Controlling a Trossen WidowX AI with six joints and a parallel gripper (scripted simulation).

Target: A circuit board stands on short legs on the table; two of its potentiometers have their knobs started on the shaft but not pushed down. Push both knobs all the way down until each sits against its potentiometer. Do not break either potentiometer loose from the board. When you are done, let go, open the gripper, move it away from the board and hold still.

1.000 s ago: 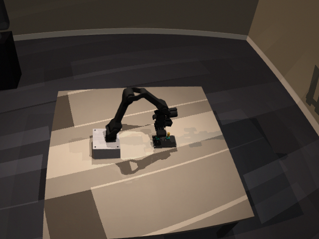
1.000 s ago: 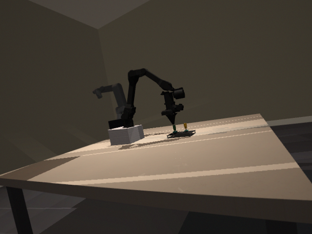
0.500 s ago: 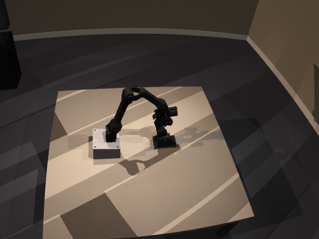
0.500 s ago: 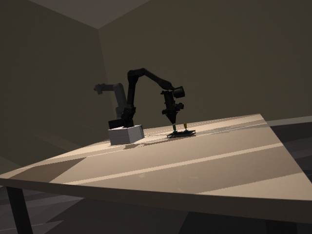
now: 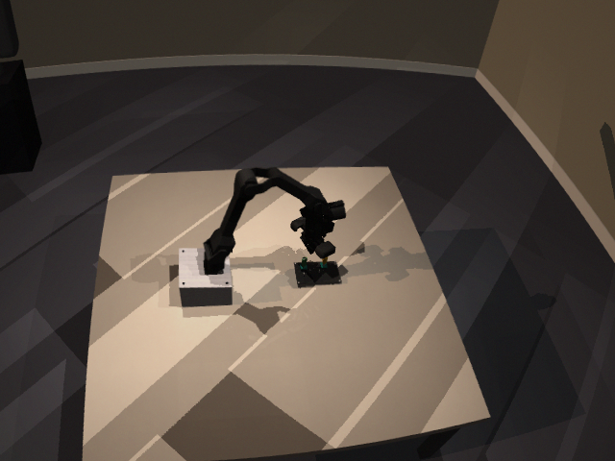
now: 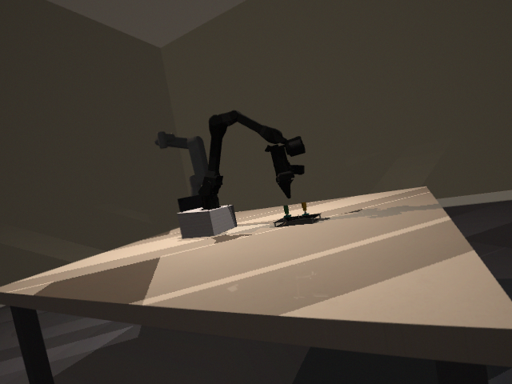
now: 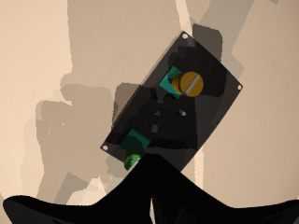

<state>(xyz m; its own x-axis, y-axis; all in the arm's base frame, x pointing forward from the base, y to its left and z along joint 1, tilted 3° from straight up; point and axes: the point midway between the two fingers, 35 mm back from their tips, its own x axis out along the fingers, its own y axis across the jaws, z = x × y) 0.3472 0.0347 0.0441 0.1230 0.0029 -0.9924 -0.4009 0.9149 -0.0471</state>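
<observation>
Now: gripper tip 40 mm above the green knob and 20 mm past it. The rest, counted from my gripper tip: orange knob: 50 mm ahead, 40 mm below.
</observation>
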